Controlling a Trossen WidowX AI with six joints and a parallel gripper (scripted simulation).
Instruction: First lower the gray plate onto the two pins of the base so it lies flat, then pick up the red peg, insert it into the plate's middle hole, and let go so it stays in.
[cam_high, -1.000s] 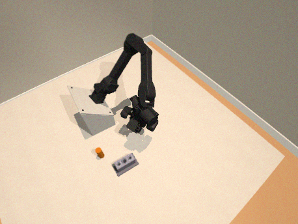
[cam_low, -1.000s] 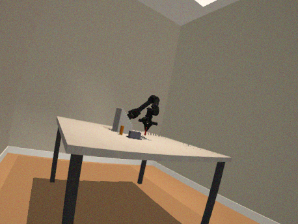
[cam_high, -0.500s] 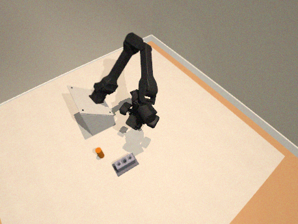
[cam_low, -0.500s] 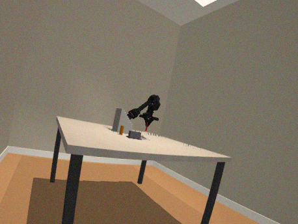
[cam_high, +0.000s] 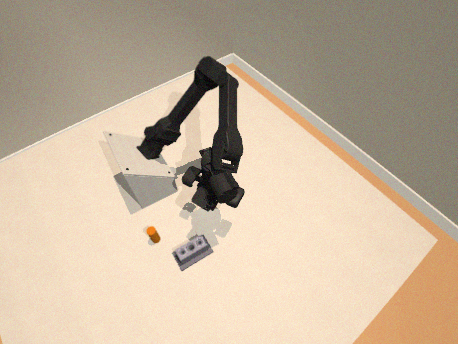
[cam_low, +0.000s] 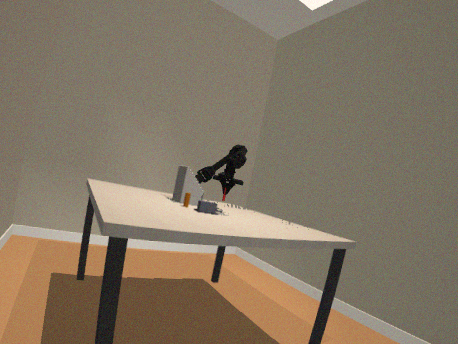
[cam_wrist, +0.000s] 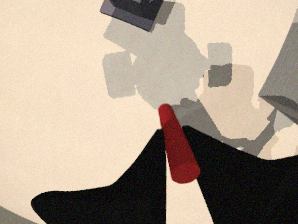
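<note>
Right now my gripper tip is 5 cm short of the gray plate, 15 cm to the left of it and 7 cm above it. Also, from my gripper tip: orange cylinder: 7 cm behind, 21 cm to the right, 7 cm below; then base: 5 cm ahead, 15 cm to the right, 10 cm below; then red peg: right at my gripper tip.
</note>
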